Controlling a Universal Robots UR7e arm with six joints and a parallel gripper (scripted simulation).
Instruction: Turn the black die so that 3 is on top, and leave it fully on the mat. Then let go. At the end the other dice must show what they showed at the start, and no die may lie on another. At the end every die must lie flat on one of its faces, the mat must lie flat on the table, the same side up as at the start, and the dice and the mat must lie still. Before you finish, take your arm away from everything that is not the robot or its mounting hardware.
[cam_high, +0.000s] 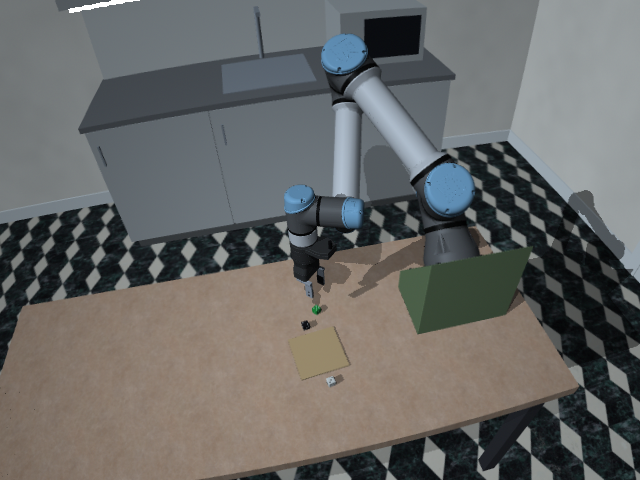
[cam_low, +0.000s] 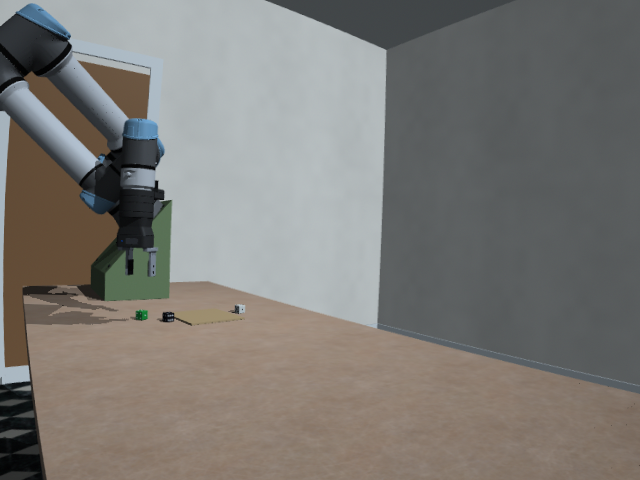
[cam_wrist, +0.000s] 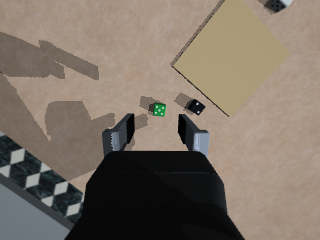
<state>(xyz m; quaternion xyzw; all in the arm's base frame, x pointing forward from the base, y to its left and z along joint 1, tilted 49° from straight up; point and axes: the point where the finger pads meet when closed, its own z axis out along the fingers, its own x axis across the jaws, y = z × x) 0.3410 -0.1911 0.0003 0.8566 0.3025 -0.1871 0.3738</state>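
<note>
The green die is 11 cm below my hand. From my hand the other things lie so: tan mat (15 cm to the left, 12 cm below, 4 cm ahead); then white die (25 cm to the left, 11 cm below, 3 cm ahead); then black die (11 cm below, 5 cm to the left, 5 cm ahead).
</note>
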